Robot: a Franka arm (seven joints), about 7 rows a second.
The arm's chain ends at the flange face. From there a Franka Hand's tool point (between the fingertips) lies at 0.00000 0.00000 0.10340 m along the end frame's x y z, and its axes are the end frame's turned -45 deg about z.
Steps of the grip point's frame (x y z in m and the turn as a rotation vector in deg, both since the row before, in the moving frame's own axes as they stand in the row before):
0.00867, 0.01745, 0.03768, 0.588, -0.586, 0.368
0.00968, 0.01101, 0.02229, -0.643, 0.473, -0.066
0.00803, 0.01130, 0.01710, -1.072, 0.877, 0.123
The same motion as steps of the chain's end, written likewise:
0.01997, 0.00622, 0.03769, 0.001, -0.830, 0.368
0.01321, 0.00072, 0.02230, -0.120, 0.789, -0.066
0.01118, 0.00206, 0.01713, -0.138, 1.378, 0.123

